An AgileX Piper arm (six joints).
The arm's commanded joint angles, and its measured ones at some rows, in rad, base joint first. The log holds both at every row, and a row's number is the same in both.
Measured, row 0:
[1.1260, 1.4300, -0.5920, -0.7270, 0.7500, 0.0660]
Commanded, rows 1 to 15:
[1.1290, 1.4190, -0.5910, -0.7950, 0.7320, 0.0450]
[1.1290, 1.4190, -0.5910, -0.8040, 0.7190, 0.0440]
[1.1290, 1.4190, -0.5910, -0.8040, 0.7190, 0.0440]
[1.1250, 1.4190, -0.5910, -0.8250, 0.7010, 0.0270]
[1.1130, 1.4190, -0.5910, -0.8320, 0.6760, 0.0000]
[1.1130, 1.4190, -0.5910, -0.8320, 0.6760, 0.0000]
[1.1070, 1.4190, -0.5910, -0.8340, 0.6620, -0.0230]
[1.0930, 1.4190, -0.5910, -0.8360, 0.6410, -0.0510]
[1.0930, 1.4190, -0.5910, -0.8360, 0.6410, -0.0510]
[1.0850, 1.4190, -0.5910, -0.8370, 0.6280, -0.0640]
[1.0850, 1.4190, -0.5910, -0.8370, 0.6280, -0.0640]
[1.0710, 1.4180, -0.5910, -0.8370, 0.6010, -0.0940]
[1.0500, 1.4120, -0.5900, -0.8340, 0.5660, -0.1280]
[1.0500, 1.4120, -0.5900, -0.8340, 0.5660, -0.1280]
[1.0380, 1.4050, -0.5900, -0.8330, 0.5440, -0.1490]
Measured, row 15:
[1.0550, 1.4280, -0.5880, -0.7820, 0.5760, -0.1090]
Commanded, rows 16 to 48:
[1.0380, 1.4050, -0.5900, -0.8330, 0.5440, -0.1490]
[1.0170, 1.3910, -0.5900, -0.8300, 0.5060, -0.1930]
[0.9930, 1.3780, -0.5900, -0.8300, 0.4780, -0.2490]
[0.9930, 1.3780, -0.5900, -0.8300, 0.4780, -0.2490]
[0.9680, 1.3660, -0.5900, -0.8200, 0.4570, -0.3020]
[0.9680, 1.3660, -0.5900, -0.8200, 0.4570, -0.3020]
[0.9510, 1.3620, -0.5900, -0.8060, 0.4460, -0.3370]
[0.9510, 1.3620, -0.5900, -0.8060, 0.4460, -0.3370]
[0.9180, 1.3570, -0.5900, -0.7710, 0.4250, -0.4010]
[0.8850, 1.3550, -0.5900, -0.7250, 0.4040, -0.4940]
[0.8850, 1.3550, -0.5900, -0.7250, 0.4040, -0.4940]
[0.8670, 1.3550, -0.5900, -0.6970, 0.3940, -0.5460]
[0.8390, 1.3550, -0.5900, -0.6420, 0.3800, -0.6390]
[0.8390, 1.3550, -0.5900, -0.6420, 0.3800, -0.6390]
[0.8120, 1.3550, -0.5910, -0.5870, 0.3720, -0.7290]
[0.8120, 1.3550, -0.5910, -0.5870, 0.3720, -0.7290]
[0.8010, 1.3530, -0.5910, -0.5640, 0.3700, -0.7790]
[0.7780, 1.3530, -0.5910, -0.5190, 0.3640, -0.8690]
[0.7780, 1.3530, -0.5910, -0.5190, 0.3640, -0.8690]
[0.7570, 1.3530, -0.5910, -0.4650, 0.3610, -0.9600]
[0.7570, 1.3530, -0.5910, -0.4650, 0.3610, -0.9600]
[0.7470, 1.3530, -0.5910, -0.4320, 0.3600, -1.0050]
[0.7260, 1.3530, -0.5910, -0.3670, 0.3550, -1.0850]
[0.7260, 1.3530, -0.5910, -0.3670, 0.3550, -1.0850]
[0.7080, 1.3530, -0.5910, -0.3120, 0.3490, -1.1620]
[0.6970, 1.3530, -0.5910, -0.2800, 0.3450, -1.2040]
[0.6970, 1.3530, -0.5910, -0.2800, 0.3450, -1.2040]
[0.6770, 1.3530, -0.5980, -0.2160, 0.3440, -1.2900]
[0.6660, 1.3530, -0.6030, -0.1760, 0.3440, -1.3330]
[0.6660, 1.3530, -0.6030, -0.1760, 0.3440, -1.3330]
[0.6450, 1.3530, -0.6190, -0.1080, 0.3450, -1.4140]
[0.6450, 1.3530, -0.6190, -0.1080, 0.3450, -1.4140]
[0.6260, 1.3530, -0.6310, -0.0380, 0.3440, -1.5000]
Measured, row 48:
[0.6500, 1.3720, -0.6000, -0.1190, 0.3970, -1.3770]
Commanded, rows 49 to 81:
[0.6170, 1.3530, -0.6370, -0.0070, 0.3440, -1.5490]
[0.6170, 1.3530, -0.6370, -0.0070, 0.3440, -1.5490]
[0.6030, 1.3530, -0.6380, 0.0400, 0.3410, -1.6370]
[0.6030, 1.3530, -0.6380, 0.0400, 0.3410, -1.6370]
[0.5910, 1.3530, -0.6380, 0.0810, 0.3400, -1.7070]
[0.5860, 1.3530, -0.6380, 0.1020, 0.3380, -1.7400]
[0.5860, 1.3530, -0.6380, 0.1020, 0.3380, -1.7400]
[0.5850, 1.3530, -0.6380, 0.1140, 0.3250, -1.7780]
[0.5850, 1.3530, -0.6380, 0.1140, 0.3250, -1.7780]
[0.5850, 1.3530, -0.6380, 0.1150, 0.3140, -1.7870]
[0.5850, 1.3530, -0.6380, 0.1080, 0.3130, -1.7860]
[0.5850, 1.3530, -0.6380, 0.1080, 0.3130, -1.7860]
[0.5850, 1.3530, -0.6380, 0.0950, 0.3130, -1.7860]
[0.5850, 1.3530, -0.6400, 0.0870, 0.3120, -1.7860]
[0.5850, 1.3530, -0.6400, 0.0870, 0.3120, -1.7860]
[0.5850, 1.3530, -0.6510, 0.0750, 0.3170, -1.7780]
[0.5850, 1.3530, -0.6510, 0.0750, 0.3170, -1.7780]
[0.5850, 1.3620, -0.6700, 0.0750, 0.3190, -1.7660]
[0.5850, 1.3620, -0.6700, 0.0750, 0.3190, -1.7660]
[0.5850, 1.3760, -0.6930, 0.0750, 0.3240, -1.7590]
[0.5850, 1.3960, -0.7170, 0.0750, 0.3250, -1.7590]
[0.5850, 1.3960, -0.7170, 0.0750, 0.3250, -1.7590]
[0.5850, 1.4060, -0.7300, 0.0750, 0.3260, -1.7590]
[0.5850, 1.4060, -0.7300, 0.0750, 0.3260, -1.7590]
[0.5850, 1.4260, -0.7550, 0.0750, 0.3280, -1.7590]
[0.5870, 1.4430, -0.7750, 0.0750, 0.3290, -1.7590]
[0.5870, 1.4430, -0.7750, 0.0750, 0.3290, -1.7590]
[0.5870, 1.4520, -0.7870, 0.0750, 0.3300, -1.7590]
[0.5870, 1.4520, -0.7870, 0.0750, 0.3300, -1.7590]
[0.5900, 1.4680, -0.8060, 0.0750, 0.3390, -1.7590]
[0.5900, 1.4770, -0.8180, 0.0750, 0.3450, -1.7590]
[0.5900, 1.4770, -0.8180, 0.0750, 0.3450, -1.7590]
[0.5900, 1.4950, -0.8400, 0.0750, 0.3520, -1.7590]
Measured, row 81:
[0.5890, 1.4840, -0.7990, 0.0740, 0.3910, -1.7580]
